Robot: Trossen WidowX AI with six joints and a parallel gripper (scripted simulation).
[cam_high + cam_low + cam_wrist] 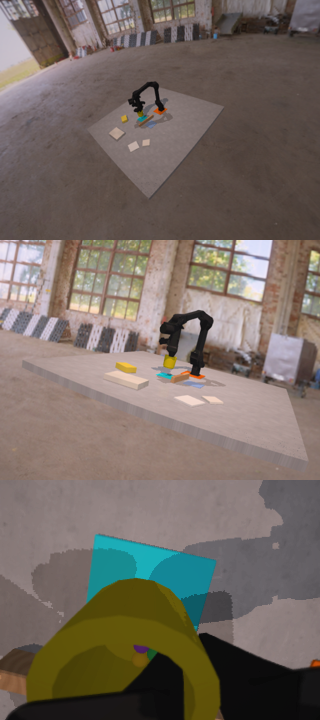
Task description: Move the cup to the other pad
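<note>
Now: the cyan pad 20 mm ahead of my gripper tip, 10 mm to the left of it and 90 mm below it. From my gripper tip the other things lie so: wooden bar (30 mm ahead, 100 mm to the left, 80 mm below); then yellow cup (20 mm ahead, 10 mm to the left); then thick beige slab (380 mm ahead, 40 mm to the right, 70 mm below).
</note>
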